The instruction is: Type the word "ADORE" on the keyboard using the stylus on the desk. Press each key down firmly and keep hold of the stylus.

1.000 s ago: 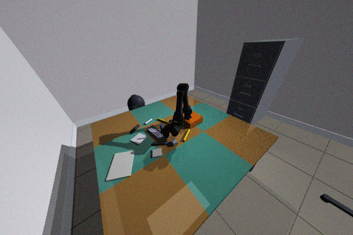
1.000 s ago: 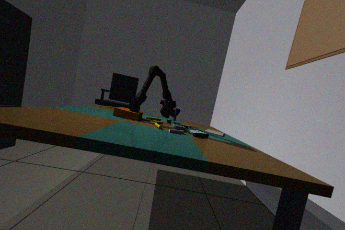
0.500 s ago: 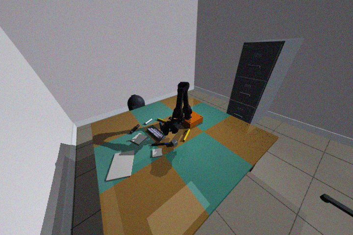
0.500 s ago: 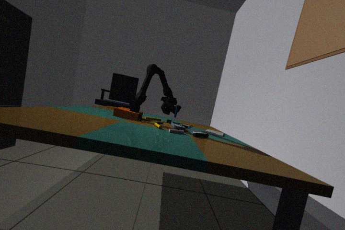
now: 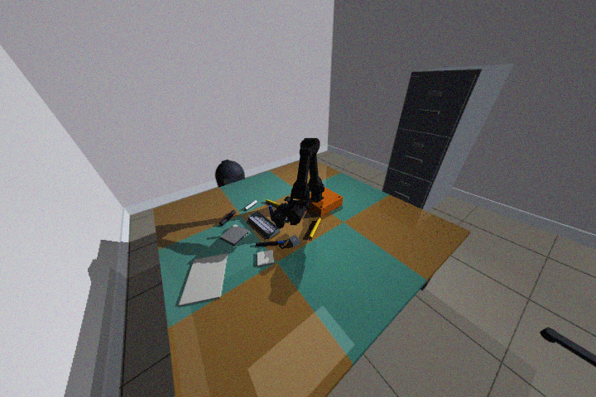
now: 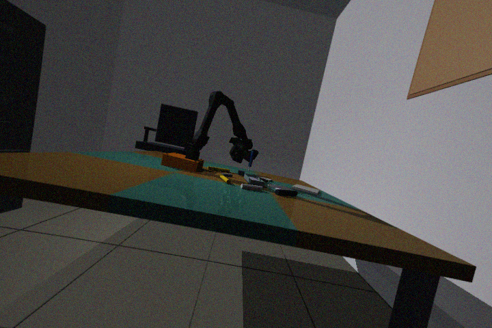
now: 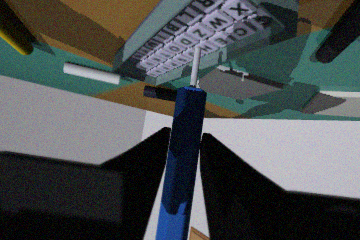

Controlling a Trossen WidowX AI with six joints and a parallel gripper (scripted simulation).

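Right now my gripper tip is 90 mm above the blue pen, 80 mm to the right of it and 60 mm short of it. Round my gripper tip: blue stylus 10 mm below; white pad 150 mm ahead, 120 mm to the left, 100 mm below; grey cube 140 mm to the left, 90 mm below, 10 mm behind.
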